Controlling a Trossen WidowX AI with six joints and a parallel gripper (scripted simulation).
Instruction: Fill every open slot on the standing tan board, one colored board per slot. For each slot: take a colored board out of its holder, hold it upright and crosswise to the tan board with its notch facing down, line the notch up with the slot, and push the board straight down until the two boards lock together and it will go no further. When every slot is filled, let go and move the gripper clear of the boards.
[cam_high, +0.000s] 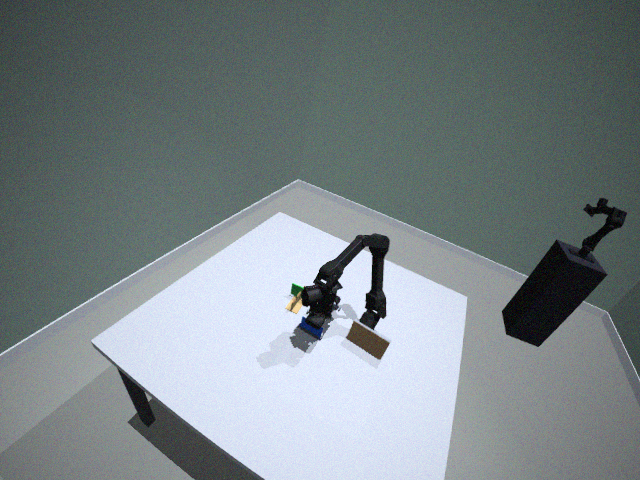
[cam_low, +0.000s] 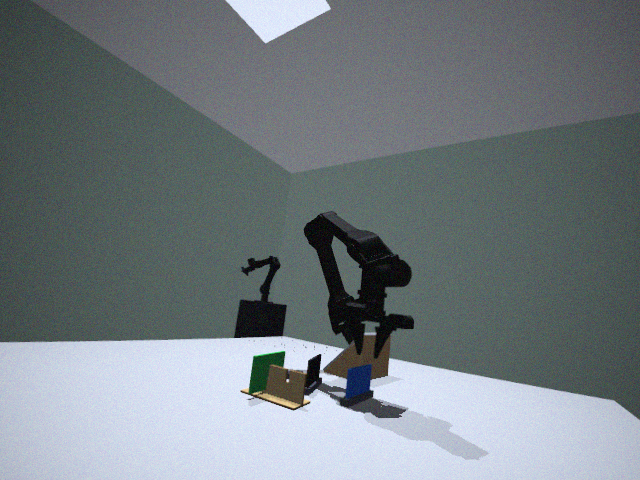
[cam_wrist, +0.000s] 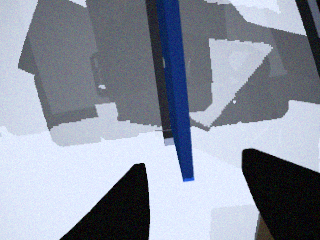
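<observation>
The blue board is 6 cm below my gripper tip and 3 cm ahead of it. From my gripper tip the other things lie so: black board (12 cm to the right, 6 cm below, 3 cm ahead); then tan board (15 cm ahead, 13 cm to the right, 6 cm below); then green board (16 cm to the right, 15 cm ahead, 5 cm below).
</observation>
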